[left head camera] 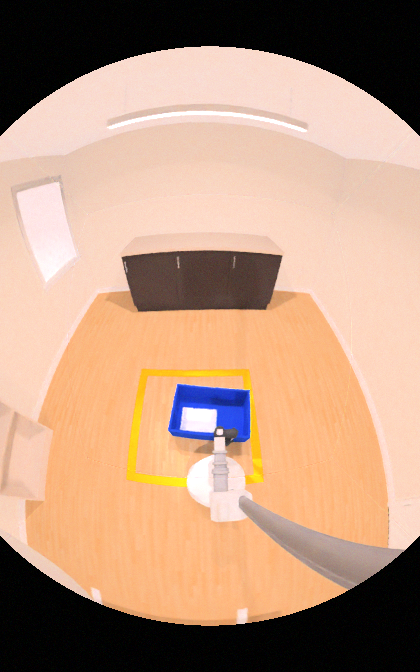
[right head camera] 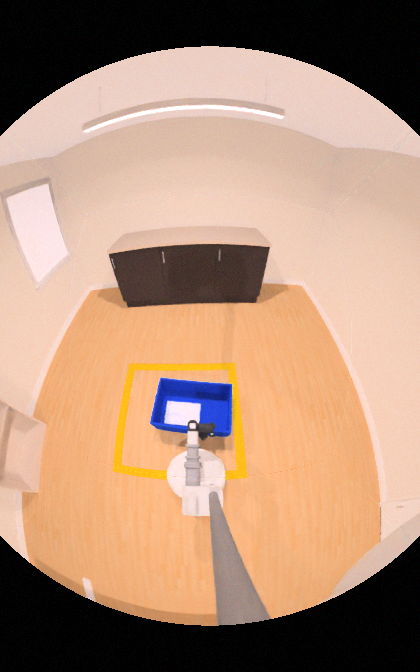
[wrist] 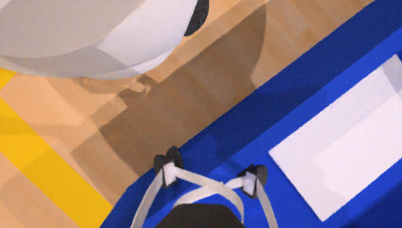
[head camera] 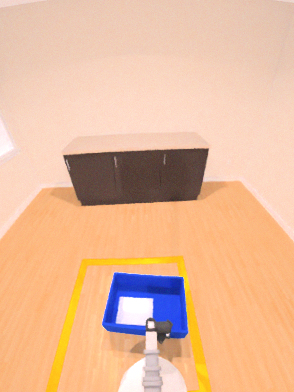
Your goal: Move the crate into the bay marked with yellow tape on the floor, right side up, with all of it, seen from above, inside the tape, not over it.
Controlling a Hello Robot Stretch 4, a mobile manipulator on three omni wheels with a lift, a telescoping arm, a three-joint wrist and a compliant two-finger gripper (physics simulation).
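Frame: origin at the robot's base, x ahead, y left, z up, level; metres.
Seen in the pictures: gripper, between the fingertips: (wrist: pixel 210 165).
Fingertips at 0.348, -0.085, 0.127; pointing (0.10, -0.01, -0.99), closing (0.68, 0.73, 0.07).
Pixels of each thing's top centre, then the offset from my fingertips to it, as dx, dy, dz.
- blue open-topped crate, centre of its top: (head camera: pixel 146 299) +0.197, +0.115, +0.066
- panel, centre of its top: (wrist: pixel 353 131) (head camera: pixel 135 310) +0.175, +0.215, -0.127
The blue open-topped crate (head camera: pixel 170 305) (left head camera: pixel 232 415) (right head camera: pixel 215 407) (wrist: pixel 280 100) is upright, with a white sheet or panel (head camera: pixel 135 311) (wrist: pixel 350 145) on its inner bottom. It appears within the yellow tape (head camera: pixel 135 261) (left head camera: pixel 195 373) (right head camera: pixel 182 367) (wrist: pixel 45 170), nearer the right side. Its right rim meets or slightly overlaps the right tape line in the head views. My gripper (head camera: pixel 161 332) (left head camera: pixel 229 437) (right head camera: pixel 203 432) (wrist: pixel 210 165) is shut on the crate's near wall, one finger outside and one inside. A shadow shows on the near side; the clearance under the crate is hidden.
My white round base (left head camera: pixel 200 480) (right head camera: pixel 177 470) (wrist: pixel 100 40) stands over the near tape line. A dark cabinet (head camera: pixel 135 175) (left head camera: pixel 202 280) (right head camera: pixel 192 275) with a light top stands at the far wall. A pale furniture piece (left head camera: pixel 25 455) (right head camera: pixel 22 450) stands at the left.
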